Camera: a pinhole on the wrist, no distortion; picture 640 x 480 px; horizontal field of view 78.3 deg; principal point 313.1 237.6 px. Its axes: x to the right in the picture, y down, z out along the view. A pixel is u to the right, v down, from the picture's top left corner.
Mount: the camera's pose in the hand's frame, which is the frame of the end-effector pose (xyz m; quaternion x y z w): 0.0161 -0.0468 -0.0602 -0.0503 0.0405 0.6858 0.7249
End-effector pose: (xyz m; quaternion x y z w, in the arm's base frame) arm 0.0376 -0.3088 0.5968 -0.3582 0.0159 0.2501 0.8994
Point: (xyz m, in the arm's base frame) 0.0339 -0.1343 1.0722
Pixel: 146 257
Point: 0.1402 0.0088 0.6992
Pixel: 427 18
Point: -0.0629 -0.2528 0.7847
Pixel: 265 416
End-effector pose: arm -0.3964 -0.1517 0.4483 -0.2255 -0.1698 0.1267 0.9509
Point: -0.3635 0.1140 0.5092
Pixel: outside the picture
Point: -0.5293 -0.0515 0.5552
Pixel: 421 360
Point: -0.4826 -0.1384 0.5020
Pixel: 377 438
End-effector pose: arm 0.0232 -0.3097 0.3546 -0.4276 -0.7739 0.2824 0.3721
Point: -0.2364 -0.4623 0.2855
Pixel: 143 323
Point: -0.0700 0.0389 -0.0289
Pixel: outside the picture
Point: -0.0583 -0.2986 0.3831
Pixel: 246 112
